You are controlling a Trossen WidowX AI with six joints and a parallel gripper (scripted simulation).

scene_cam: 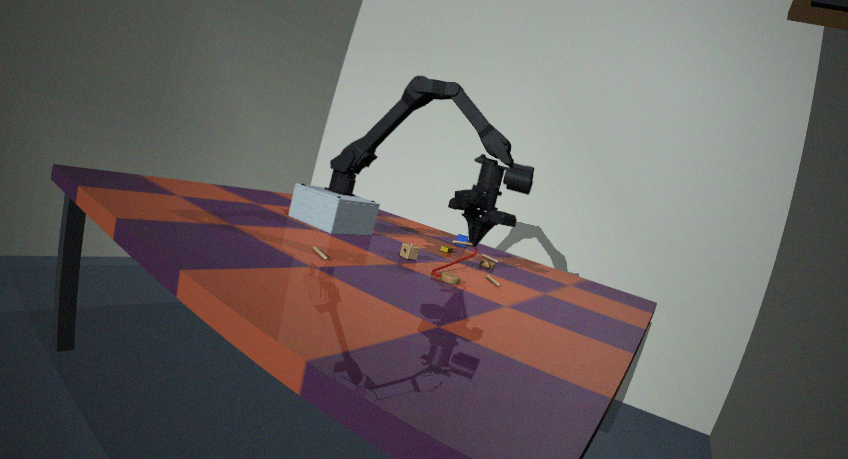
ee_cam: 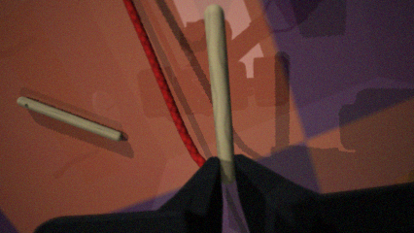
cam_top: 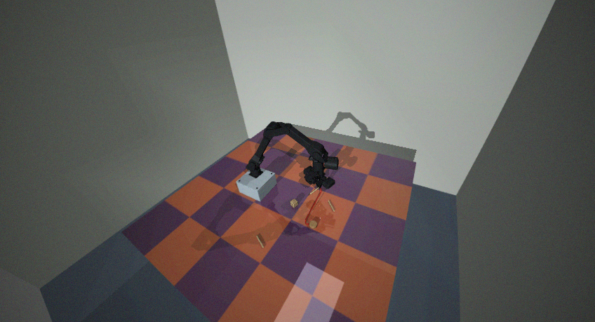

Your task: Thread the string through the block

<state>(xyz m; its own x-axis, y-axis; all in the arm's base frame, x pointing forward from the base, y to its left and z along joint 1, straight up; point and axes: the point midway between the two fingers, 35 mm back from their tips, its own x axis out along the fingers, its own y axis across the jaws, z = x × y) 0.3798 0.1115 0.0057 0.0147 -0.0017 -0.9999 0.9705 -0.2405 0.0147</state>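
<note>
Right now the wooden block is 140 mm to the right of my gripper tip, 80 mm behind it and 40 mm below it. Round my gripper tip: yellow piece: 140 mm behind, 120 mm to the left, 50 mm below; then thin wooden stick: 10 mm to the right; then blue cube: 330 mm to the left, 220 mm behind, 40 mm below.
</note>
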